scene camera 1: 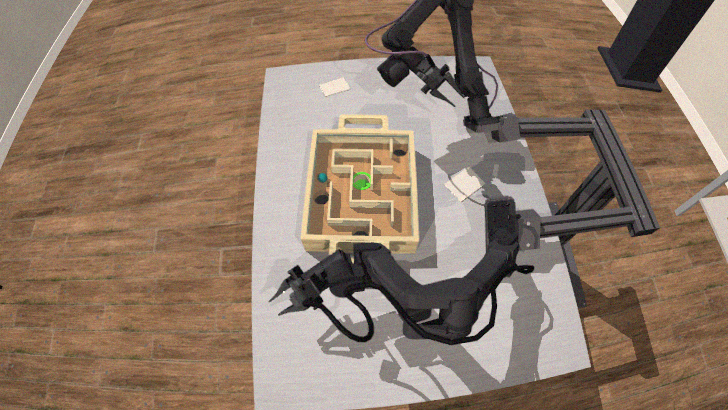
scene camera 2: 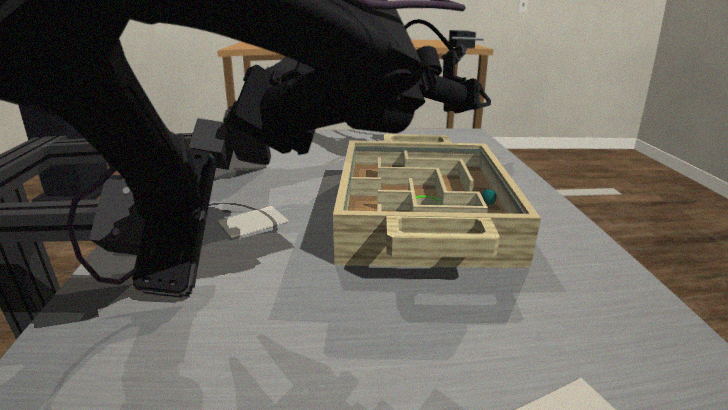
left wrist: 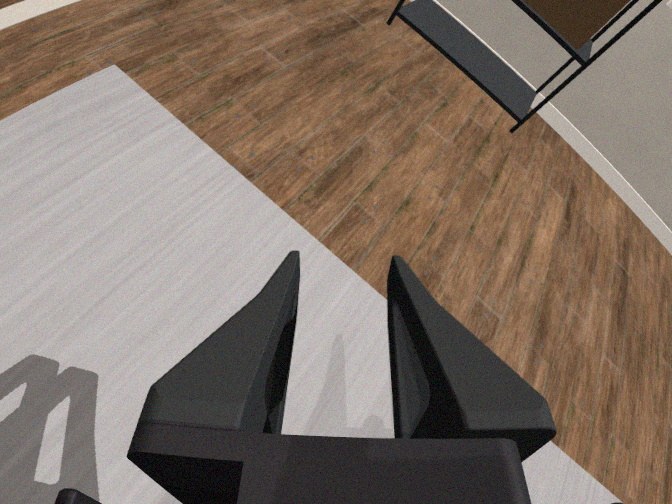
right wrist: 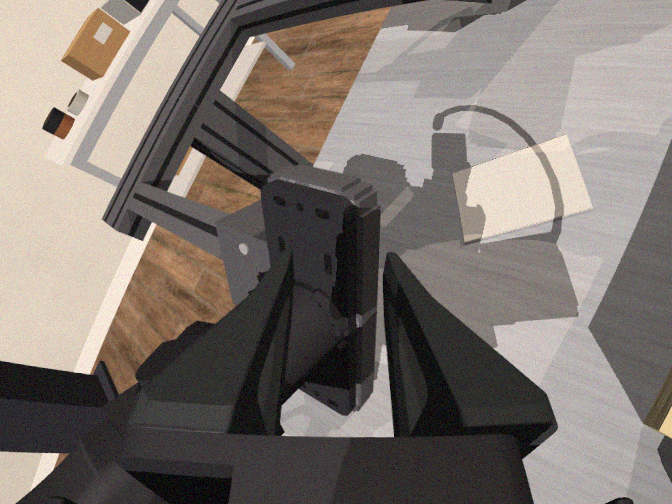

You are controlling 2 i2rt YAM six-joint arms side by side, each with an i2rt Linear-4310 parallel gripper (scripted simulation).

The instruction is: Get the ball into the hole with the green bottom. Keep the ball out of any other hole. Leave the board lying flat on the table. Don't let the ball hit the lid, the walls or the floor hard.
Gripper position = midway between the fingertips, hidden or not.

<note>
In view: my left gripper (scene camera 2: 485,103), my right gripper (scene camera 2: 239,124) and a wooden maze board (scene camera 2: 450,199).
My left gripper shows as well in the left wrist view (left wrist: 344,265). My right gripper also shows in the right wrist view (right wrist: 339,263). The left wrist view misses the wooden maze board: it is out of frame.
</note>
